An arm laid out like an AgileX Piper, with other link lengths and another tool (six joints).
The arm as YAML. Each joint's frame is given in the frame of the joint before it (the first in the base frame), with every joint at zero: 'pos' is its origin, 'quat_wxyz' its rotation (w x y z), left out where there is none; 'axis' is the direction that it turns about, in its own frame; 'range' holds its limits. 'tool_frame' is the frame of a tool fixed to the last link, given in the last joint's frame.
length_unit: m
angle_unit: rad
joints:
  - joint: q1
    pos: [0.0, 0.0, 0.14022]
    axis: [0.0, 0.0, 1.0]
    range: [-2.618, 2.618]
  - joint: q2
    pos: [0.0, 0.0, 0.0]
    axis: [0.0, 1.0, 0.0]
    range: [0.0, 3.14]
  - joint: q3
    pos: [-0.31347, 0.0, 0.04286]
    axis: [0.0, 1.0, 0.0]
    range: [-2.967, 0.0]
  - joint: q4
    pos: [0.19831, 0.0, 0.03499]
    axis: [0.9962, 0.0, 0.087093]
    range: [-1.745, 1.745]
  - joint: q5
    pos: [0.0, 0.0, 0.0]
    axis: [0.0, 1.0, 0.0]
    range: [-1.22, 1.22]
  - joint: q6
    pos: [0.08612, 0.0, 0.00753]
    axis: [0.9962, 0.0, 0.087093]
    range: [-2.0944, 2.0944]
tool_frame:
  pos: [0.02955, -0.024, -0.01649]
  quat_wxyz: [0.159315, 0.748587, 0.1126, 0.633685]
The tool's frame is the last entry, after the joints.
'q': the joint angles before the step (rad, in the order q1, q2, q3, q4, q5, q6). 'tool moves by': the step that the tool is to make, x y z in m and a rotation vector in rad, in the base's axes. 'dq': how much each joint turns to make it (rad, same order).
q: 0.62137 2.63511 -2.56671 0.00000 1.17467 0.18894
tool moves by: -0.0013 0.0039 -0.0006 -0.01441 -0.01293 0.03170
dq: 0.01073 0.00280 -0.00167 -0.00992 -0.00325 -0.02311
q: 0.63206 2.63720 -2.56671 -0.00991 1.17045 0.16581
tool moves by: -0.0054 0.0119 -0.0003 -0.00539 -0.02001 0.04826
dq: 0.02689 0.00267 -0.00161 -0.00674 -0.01409 -0.02336
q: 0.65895 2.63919 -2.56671 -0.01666 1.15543 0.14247
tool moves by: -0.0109 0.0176 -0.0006 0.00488 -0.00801 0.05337
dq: 0.03868 0.00241 -0.00151 0.00550 -0.01040 -0.01596
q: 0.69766 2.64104 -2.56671 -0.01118 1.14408 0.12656
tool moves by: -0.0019 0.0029 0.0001 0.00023 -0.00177 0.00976
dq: 0.00659 0.00038 -0.00111 0.00052 -0.00080 -0.00349
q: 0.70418 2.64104 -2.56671 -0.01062 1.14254 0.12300
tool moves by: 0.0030 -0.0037 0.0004 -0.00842 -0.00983 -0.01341
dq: -0.00592 -0.00011 0.00008 -0.01624 -0.00191 0.00810
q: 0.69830 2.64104 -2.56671 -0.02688 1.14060 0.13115
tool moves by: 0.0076 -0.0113 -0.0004 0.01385 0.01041 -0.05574
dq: -0.02802 -0.00009 0.00026 0.00412 -0.00017 0.03076
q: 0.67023 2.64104 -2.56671 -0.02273 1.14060 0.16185
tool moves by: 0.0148 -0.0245 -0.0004 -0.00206 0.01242 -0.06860
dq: -0.05490 0.00009 -0.00043 -0.00048 0.01184 0.01482
